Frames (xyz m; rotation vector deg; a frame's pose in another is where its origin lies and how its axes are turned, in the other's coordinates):
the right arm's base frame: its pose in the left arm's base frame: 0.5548 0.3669 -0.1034 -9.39 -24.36 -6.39
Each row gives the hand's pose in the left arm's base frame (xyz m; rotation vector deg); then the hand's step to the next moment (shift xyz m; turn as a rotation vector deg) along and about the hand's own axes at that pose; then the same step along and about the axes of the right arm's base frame.
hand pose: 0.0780 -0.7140 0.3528 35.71 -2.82 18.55
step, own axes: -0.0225 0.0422 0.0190 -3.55 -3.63 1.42
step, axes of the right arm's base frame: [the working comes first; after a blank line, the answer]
step, axes of the left arm's base frame: -0.0335 0.0148 0.0361 -2.16 -4.60 -1.40

-0.0163 0.0049 0.0486 -2.21 -4.63 -1.23
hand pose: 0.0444 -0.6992 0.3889 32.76 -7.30 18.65
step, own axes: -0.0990 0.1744 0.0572 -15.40 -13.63 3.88
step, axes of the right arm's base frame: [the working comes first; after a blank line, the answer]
step, axes of the left arm's base frame: -0.1535 0.0802 0.1161 -10.01 -17.03 -6.91

-0.0962 0.0413 0.1803 -10.71 -17.19 -5.28
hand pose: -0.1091 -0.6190 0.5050 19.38 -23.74 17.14
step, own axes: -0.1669 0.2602 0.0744 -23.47 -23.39 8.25
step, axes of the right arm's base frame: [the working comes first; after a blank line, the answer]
step, axes of the left arm's base frame: -0.2618 0.1709 0.0580 -15.15 -29.19 -9.19

-0.2252 0.1227 0.1879 -15.42 -29.53 -7.47
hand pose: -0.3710 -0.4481 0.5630 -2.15 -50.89 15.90
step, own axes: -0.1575 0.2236 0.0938 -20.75 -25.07 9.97
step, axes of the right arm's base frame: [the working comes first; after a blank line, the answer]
step, axes of the left arm's base frame: -0.2163 0.1676 -0.0933 -14.47 -30.26 -5.79

-0.2472 0.1463 0.0333 -13.30 -30.95 -4.88
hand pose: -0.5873 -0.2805 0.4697 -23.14 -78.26 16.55
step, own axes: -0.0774 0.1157 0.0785 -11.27 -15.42 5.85
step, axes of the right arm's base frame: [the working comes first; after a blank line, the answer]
step, axes of the left arm's base frame: -0.0876 0.0794 -0.1075 -8.35 -18.00 -2.28

-0.1301 0.0799 -0.0471 -7.19 -18.53 -1.97
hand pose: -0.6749 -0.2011 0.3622 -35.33 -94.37 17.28
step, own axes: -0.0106 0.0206 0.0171 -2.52 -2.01 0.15
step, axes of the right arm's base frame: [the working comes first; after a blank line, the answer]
step, axes of the left arm's base frame: -0.0114 0.0136 -0.0227 -0.42 -3.02 -1.06

-0.0208 0.0148 -0.0134 -0.61 -2.88 -1.33
